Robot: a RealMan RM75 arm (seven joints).
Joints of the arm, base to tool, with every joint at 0 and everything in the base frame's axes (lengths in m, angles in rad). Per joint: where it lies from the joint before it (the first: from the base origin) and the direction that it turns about. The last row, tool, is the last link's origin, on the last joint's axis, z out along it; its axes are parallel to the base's.
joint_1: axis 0 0 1 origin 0 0 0.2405
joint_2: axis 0 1 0 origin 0 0 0
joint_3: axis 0 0 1 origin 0 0 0.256
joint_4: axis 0 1 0 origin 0 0 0
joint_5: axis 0 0 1 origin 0 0 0.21
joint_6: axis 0 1 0 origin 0 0 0
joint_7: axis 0 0 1 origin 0 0 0.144
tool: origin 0 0 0
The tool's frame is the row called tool.
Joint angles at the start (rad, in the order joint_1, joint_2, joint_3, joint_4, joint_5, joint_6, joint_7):
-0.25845 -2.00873 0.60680 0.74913 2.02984 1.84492 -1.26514
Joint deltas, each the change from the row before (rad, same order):
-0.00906 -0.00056 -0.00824 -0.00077 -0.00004 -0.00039 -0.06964
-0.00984 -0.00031 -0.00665 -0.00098 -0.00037 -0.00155 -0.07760
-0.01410 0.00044 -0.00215 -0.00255 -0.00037 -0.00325 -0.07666
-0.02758 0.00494 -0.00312 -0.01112 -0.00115 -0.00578 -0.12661
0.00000 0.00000 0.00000 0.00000 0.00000 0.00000 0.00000
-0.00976 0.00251 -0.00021 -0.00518 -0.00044 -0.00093 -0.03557
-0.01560 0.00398 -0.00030 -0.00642 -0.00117 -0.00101 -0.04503
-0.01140 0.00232 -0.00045 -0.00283 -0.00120 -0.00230 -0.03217
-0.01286 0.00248 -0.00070 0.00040 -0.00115 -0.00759 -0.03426
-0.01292 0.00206 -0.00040 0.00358 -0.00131 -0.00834 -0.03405
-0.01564 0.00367 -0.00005 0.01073 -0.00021 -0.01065 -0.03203
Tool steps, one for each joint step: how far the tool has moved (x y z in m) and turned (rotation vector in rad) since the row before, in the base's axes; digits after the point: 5 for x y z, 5 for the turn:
0.00173 0.00314 0.00074 -0.02081 -0.02633 0.05440
0.00189 0.00348 0.00061 -0.02477 -0.02840 0.06013
0.00287 0.00480 0.00006 -0.02808 -0.02651 0.05470
0.00503 0.00893 0.00060 -0.04882 -0.04445 0.08927
0.00000 0.00000 0.00000 0.00000 0.00000 0.00000
0.00182 0.00293 0.00020 -0.01547 -0.01305 0.02339
0.00313 0.00479 0.00063 -0.01907 -0.01597 0.02609
0.00238 0.00381 0.00058 -0.01157 -0.00999 0.01836
0.00242 0.00512 0.00117 -0.00718 -0.00546 0.01998
0.00268 0.00545 0.00150 -0.00508 -0.00340 0.01839
0.00330 0.00713 0.00317 0.00093 0.00542 0.01169

